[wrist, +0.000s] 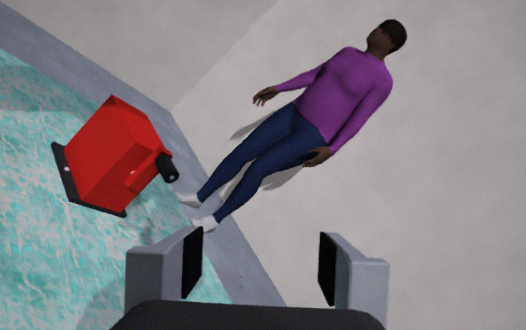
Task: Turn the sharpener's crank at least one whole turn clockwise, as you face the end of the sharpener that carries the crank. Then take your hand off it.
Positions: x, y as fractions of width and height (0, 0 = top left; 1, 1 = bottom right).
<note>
I see my gripper (0.50, 0.77) and a crank (0.31, 0.49).
</note>
